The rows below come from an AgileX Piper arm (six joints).
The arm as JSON. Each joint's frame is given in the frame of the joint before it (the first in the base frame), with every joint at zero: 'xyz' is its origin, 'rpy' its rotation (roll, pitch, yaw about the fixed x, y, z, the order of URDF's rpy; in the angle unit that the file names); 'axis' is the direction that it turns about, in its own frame. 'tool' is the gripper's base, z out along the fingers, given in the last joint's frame.
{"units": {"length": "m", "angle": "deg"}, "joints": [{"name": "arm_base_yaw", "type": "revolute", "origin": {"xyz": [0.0, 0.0, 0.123], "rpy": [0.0, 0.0, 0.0]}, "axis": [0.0, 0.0, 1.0]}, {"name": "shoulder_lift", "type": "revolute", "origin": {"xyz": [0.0, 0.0, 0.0], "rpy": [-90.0, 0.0, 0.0]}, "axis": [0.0, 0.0, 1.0]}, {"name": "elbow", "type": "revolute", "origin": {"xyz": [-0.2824, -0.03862, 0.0], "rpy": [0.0, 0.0, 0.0]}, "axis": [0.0, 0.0, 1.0]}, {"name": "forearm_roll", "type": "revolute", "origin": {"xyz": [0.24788, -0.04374, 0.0], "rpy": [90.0, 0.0, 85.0]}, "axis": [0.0, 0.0, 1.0]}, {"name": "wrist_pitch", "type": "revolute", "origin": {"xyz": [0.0, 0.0, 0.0], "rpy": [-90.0, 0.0, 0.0]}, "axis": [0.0, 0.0, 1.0]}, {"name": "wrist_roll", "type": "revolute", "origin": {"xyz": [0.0, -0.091, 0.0], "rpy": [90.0, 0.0, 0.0]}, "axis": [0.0, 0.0, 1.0]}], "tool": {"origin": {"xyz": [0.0, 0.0, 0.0], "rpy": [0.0, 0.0, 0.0]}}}
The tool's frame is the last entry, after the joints.
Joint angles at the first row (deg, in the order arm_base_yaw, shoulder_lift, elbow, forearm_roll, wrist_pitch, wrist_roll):
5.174, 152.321, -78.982, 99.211, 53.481, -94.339
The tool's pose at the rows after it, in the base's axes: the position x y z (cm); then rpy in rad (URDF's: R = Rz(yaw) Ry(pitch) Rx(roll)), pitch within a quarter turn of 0, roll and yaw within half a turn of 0:
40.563, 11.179, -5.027, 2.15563, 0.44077, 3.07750
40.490, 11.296, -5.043, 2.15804, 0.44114, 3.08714
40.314, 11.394, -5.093, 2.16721, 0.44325, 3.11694
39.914, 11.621, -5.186, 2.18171, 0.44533, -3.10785
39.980, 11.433, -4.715, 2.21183, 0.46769, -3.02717
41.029, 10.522, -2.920, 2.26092, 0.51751, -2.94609
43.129, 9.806, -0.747, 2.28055, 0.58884, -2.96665
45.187, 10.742, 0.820, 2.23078, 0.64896, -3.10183
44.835, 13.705, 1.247, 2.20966, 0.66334, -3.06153
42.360, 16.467, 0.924, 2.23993, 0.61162, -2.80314
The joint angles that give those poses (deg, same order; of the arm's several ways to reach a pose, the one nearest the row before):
5.636, 152.320, -79.040, 101.275, 53.146, -94.736
5.794, 152.321, -79.041, 100.916, 53.153, -94.735
5.901, 152.321, -79.083, 99.459, 53.211, -94.736
6.164, 152.320, -79.081, 96.646, 53.520, -94.736
5.813, 151.616, -79.804, 91.997, 53.648, -94.484
4.451, 149.307, -81.586, 85.999, 53.591, -93.144
3.392, 147.532, -84.845, 85.695, 52.891, -92.001
4.650, 147.204, -87.891, 93.128, 50.818, -91.959
8.321, 147.203, -88.780, 94.139, 51.187, -91.909
11.737, 147.203, -88.858, 82.826, 56.235, -88.361

